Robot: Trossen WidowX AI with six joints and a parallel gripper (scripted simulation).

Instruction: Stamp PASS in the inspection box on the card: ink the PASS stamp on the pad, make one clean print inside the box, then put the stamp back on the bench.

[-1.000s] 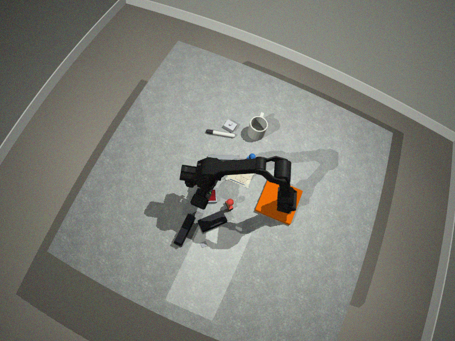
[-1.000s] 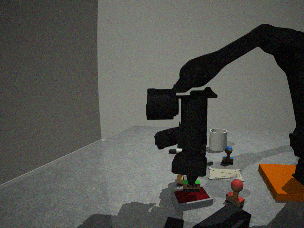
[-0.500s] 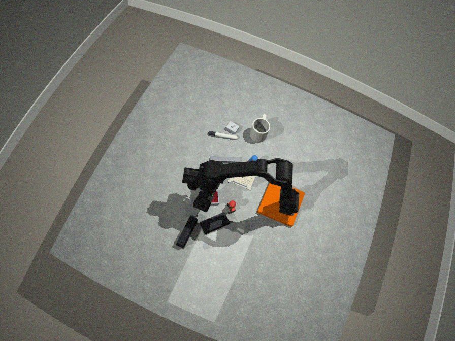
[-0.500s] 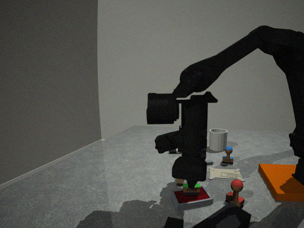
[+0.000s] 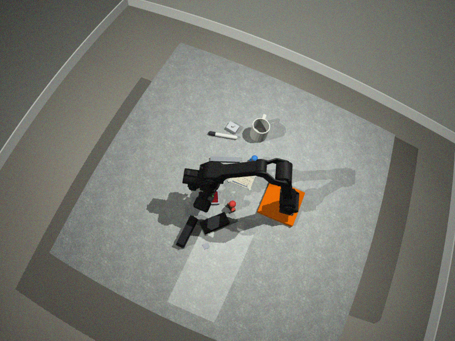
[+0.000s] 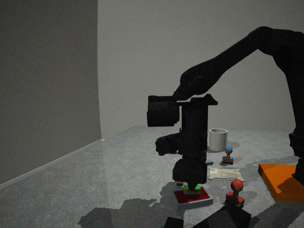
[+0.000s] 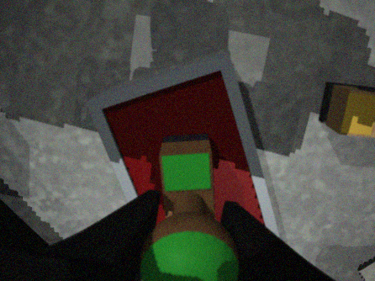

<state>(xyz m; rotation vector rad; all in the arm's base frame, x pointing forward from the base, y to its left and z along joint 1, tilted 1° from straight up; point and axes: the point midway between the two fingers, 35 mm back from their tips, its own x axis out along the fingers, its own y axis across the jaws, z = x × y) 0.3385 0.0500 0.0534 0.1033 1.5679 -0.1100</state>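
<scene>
Now: gripper tip right at the green-topped stamp. Also, from my gripper tip: yellow stamp: 80 mm to the right, 30 mm ahead, 20 mm below; red ink pad: 40 mm below; red-knobbed stamp: 100 mm behind, 20 mm below, 10 mm to the left.
</scene>
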